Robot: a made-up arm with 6 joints. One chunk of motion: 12 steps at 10 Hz.
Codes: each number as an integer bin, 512 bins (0 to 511) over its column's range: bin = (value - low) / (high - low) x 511, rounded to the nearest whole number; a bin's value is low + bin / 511 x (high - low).
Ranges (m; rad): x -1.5..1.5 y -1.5..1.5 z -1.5..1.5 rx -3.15..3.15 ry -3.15..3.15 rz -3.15..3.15
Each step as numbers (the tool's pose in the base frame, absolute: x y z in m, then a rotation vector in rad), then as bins.
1 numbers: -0.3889 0.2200 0.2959 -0.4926 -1.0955 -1.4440
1 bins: 189 293 306 216 167 138
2 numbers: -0.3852 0.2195 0.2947 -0.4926 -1.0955 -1.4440
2 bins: 190 293 306 216 167 138
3 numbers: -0.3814 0.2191 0.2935 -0.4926 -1.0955 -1.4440
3 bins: 191 293 305 216 167 138
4 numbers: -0.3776 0.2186 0.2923 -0.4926 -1.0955 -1.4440
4 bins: 191 293 305 216 167 138
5 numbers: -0.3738 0.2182 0.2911 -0.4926 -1.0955 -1.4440
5 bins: 192 293 305 216 167 138
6 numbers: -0.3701 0.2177 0.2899 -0.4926 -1.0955 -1.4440
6 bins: 192 293 305 216 167 138
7 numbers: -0.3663 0.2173 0.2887 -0.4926 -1.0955 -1.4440
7 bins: 193 293 305 216 167 138
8 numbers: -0.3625 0.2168 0.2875 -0.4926 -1.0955 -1.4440
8 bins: 194 292 304 216 167 138
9 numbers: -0.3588 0.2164 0.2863 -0.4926 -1.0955 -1.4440
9 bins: 194 292 304 216 167 138
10 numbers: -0.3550 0.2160 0.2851 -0.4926 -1.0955 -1.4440
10 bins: 195 292 304 216 167 138
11 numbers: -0.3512 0.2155 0.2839 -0.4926 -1.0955 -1.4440
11 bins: 196 292 304 216 167 138
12 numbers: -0.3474 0.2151 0.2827 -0.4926 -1.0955 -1.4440
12 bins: 196 292 304 216 167 138
